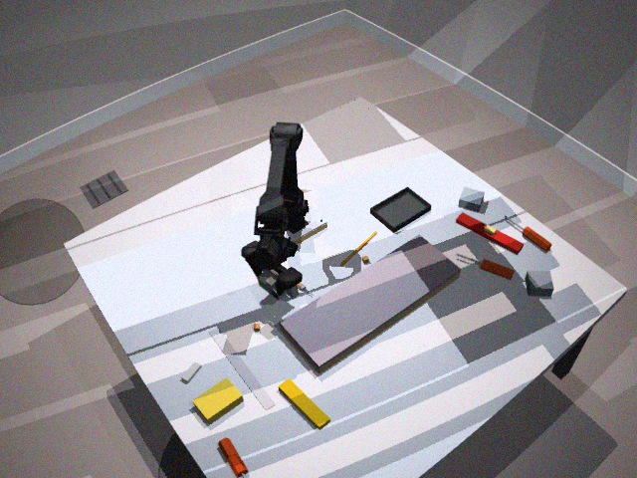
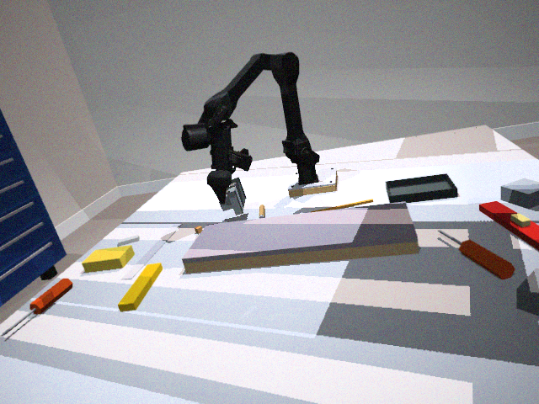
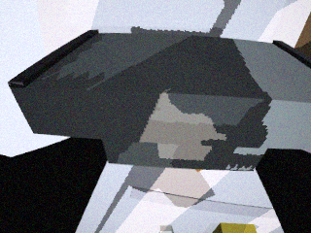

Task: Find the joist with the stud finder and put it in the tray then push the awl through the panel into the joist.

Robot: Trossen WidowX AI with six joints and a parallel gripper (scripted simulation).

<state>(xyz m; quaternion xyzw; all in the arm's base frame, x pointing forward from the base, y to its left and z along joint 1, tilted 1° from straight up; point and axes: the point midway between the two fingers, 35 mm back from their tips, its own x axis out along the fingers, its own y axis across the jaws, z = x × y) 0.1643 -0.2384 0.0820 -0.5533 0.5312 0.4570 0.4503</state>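
The stud finder is 1 cm to the left of my gripper tip and 1 cm ahead of it. The rest, counted from my gripper tip: awl: 10 cm to the left, 7 cm below, 2 cm ahead; then pencil: 32 cm to the left, 7 cm below, 4 cm ahead; then yellow bar: 30 cm ahead, 16 cm to the right, 7 cm below.
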